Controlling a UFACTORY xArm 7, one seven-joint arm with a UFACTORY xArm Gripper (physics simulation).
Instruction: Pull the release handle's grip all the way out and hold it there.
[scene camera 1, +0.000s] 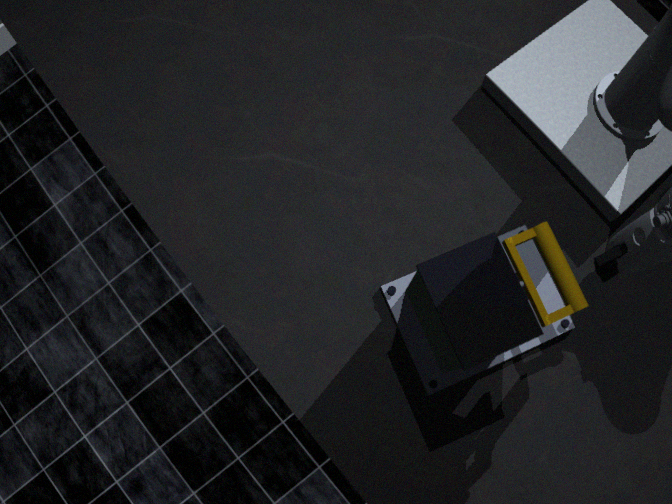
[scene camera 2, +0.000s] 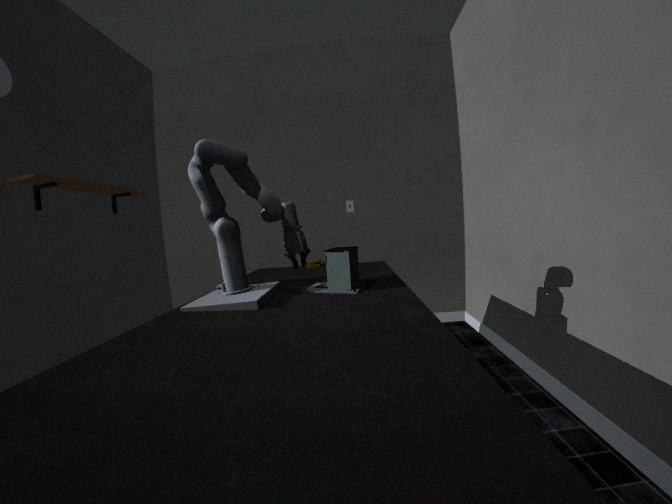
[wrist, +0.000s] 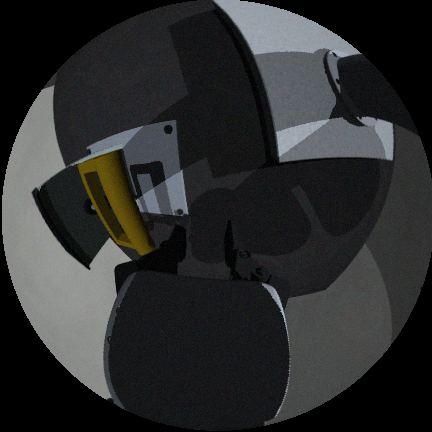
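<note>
The release handle's yellow grip is a rectangular frame with a thick round outer bar. It sits close against the face of the dark box-shaped housing, with hardly any rod showing between them. The housing stands on a light base plate with bolt holes at its corners. My gripper is partly open with nothing between its fingers. It is on the outer side of the grip, a gap away from the bar; one finger is nearer to the bar's lower end in the wrist view.
The arm's pale base block stands near the handle, at the upper right in the first scene view. A wooden shelf is on the left wall. Shadows of the arm fall around the housing.
</note>
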